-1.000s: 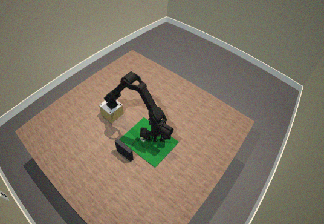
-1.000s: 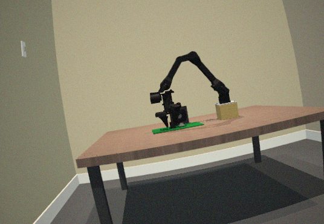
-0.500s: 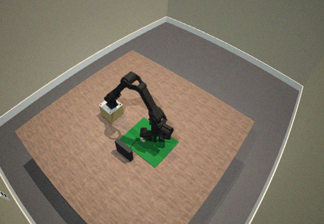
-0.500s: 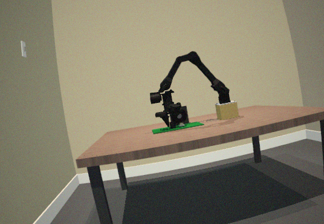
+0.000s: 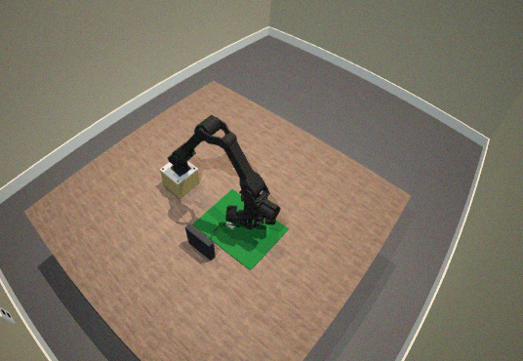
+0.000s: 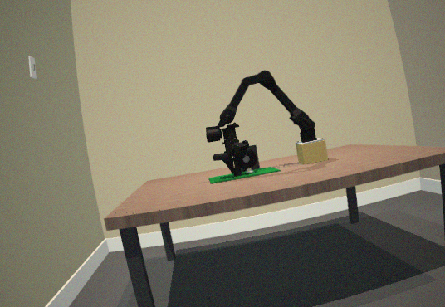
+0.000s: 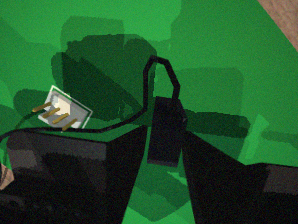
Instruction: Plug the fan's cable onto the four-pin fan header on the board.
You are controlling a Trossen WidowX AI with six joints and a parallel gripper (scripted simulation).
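My gripper tip is 3 cm past the green board, 2 cm to the left of it and 3 cm above it. Also, from my gripper tip: white four-pin header (6 cm behind, 5 cm to the right, 2 cm below); dark plug (1 cm behind, 1 cm to the left, 1 cm above); black fan (6 cm behind, 20 cm to the right, 4 cm above).
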